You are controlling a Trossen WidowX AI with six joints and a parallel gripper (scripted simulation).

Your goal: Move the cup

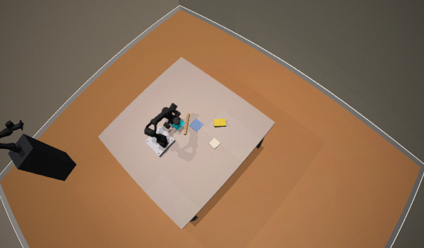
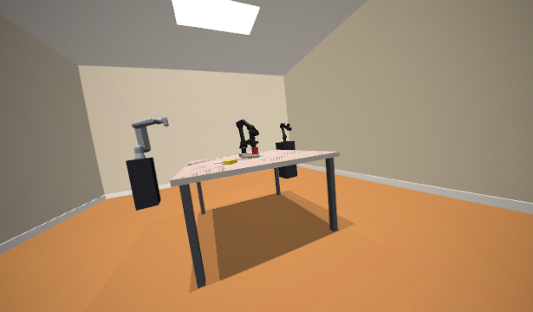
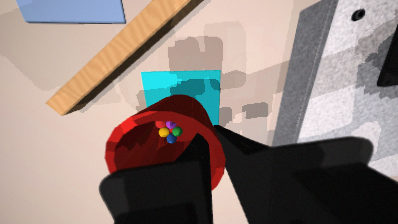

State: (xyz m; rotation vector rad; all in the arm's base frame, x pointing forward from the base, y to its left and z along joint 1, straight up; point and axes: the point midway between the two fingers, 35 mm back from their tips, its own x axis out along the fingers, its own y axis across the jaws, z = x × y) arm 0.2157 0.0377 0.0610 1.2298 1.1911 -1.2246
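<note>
Now: gripper tip 8 cm above the cyan pad and 3 cm short of it. Also, from my gripper tip: wooden block (8 cm to the right, 7 cm below, 7 cm ahead); then blue pad (17 cm to the right, 11 cm ahead, 8 cm below); then red cup (3 cm ahead).
</note>
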